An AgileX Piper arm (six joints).
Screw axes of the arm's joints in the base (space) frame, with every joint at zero. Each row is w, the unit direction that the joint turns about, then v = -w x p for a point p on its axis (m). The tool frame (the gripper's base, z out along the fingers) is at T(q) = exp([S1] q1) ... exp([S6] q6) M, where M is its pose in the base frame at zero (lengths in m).
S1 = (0, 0, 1, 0, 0, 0)
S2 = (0, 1, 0, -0.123, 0, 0)
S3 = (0, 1, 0, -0.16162, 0, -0.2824)
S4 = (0.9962, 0, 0.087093, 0, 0.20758, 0)
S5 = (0, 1, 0, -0.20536, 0, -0.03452)
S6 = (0.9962, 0, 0.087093, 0, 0.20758, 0)
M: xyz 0.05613 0 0.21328 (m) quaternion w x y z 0.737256 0 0.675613 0
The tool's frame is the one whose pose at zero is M.
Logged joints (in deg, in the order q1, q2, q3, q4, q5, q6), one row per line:
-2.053, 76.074, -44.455, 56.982, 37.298, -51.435
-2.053, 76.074, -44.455, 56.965, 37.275, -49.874
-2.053, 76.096, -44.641, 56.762, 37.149, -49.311
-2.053, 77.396, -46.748, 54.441, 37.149, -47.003
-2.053, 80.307, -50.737, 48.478, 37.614, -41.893
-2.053, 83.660, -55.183, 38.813, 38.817, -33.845
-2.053, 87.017, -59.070, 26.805, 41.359, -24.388
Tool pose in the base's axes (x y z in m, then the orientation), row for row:
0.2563, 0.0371, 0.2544, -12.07, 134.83, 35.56
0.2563, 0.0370, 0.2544, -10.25, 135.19, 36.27
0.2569, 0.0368, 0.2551, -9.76, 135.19, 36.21
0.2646, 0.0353, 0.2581, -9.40, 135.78, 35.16
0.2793, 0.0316, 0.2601, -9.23, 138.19, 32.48
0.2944, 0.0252, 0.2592, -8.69, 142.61, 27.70
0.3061, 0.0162, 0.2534, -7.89, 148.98, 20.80
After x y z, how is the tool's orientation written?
As a rotation vector, in degrees.
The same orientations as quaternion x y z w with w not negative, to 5 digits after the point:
-0.08103, 0.90513, 0.23872, 0.34233
-0.06870, 0.90616, 0.24311, 0.33918
-0.06543, 0.90634, 0.24276, 0.33960
-0.06295, 0.90929, 0.23546, 0.33732
-0.06140, 0.91920, 0.21605, 0.32346
-0.05703, 0.93591, 0.18179, 0.29625
-0.05067, 0.95673, 0.13357, 0.25349

